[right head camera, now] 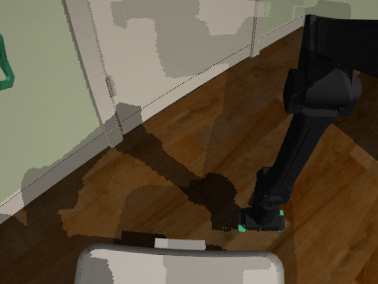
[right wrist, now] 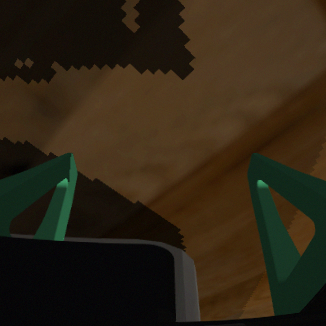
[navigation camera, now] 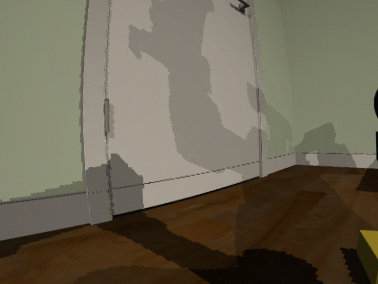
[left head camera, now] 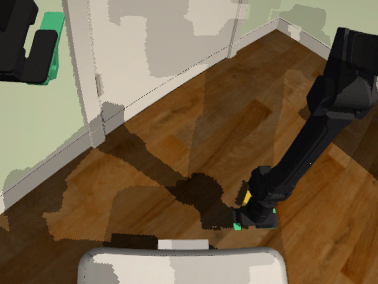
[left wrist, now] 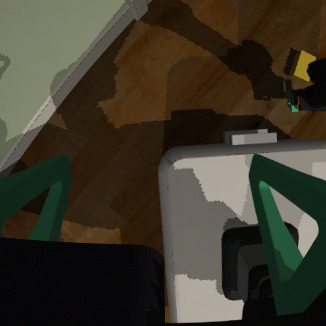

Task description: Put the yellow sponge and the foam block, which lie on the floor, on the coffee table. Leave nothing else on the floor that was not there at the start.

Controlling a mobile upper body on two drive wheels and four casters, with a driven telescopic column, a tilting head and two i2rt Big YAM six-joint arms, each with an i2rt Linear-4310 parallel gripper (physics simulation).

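Places are measured from the left arm's base along level axes (x left, y back, z up), in metres.
Where they show: left gripper, fingertip midpoint: [left head camera: 18, 70] [left wrist: 159, 164]; right gripper, fingertip midpoint: [right head camera: 257, 229] [right wrist: 161, 162] [left head camera: 249, 227] [left wrist: 299, 103].
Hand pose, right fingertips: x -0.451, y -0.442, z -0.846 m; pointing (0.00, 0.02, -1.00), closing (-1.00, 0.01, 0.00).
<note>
After its pixels a point has its place.
The yellow sponge [left head camera: 247, 198] {x -0.467, y -0.562, z -0.872 m} [left wrist: 303, 66] {x -0.494, y -0.577, z -0.872 m} [navigation camera: 370, 252] {x -0.466, y -0.581, z -0.879 m} lies on the wood floor, partly hidden by the right wrist in the left head camera and cut off at the right edge of the navigation camera. My right gripper [left head camera: 256, 220] [right head camera: 262, 221] {x -0.451, y -0.442, z -0.846 m} [right wrist: 161, 162] {x -0.451, y -0.442, z -0.846 m} is open and empty, pointing down over the floor beside the sponge, nearer to my base. The sponge does not show in the right wrist view. My left gripper [left wrist: 159, 164] {x 0.001, y -0.338, z -0.137 m} is open and empty, high at the left; its green finger [left head camera: 54, 22] [right head camera: 8, 80] shows in the head views. The foam block and coffee table do not show.
My pale base [left head camera: 215, 265] {x -0.297, y -0.272, z -0.657 m} [right head camera: 215, 267] {x -0.314, y -0.271, z -0.657 m} [left wrist: 195, 210] {x -0.055, y -0.160, z -0.657 m} stands at the bottom, with a small white block [left head camera: 183, 244] {x -0.225, y -0.336, z -0.678 m} [right head camera: 180, 244] {x -0.227, y -0.335, z -0.678 m} at its front edge. A white door [left head camera: 165, 55] {x -0.178, y -1.063, z -0.679 m} [right head camera: 185, 50] {x -0.197, y -1.081, z -0.666 m} [navigation camera: 150, 150] {x -0.051, y -0.938, z -0.730 m} and green walls with a white baseboard bound the floor beyond it.
</note>
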